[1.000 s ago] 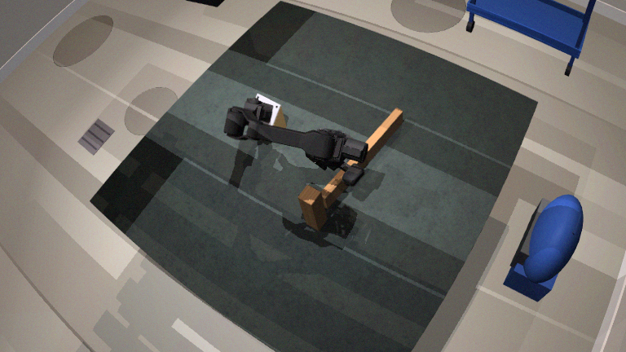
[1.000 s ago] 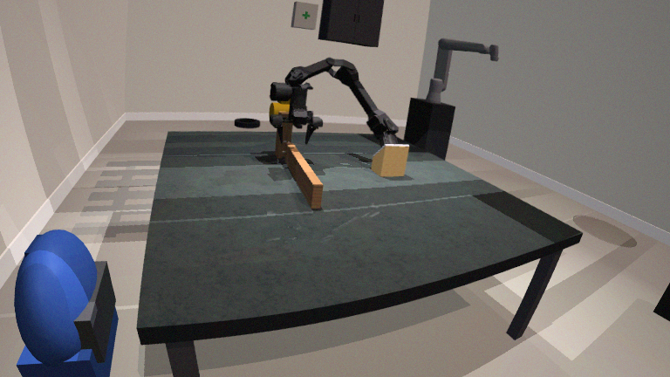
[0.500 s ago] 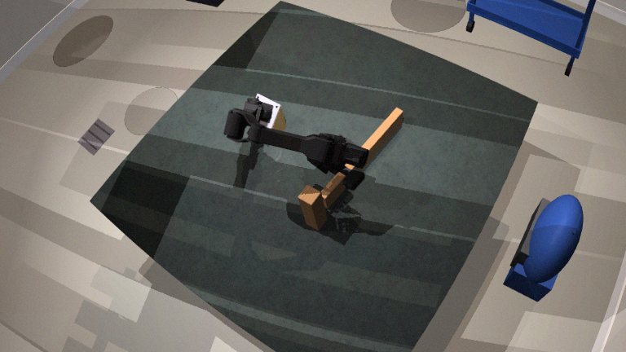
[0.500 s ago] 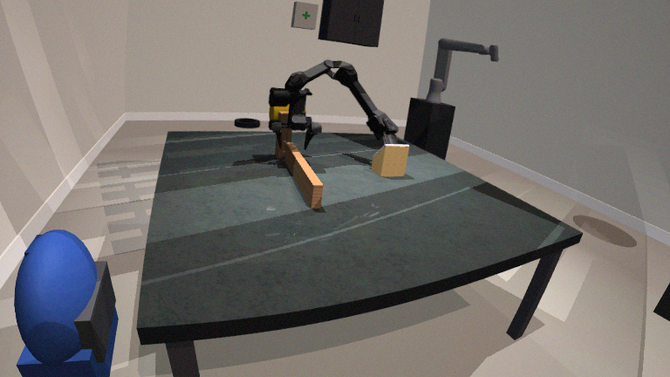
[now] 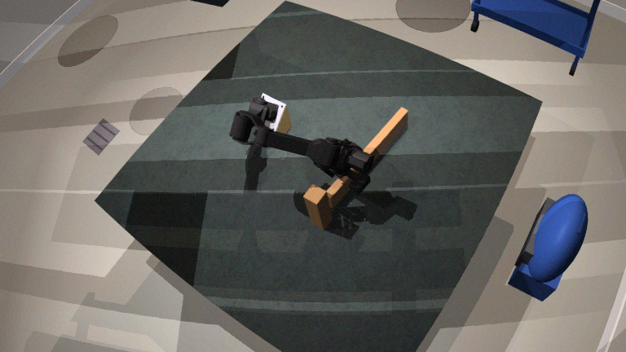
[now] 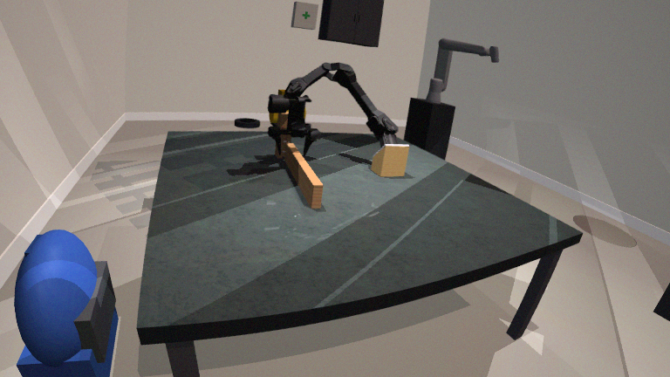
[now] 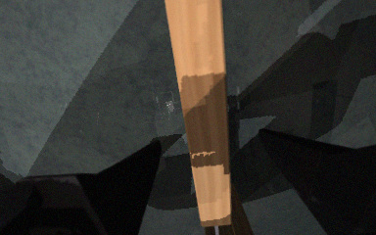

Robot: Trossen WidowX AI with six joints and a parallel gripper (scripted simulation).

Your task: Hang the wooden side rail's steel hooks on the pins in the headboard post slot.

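The headboard post is 10 mm behind my gripper tip, 130 mm to the right of it and 40 mm above it.
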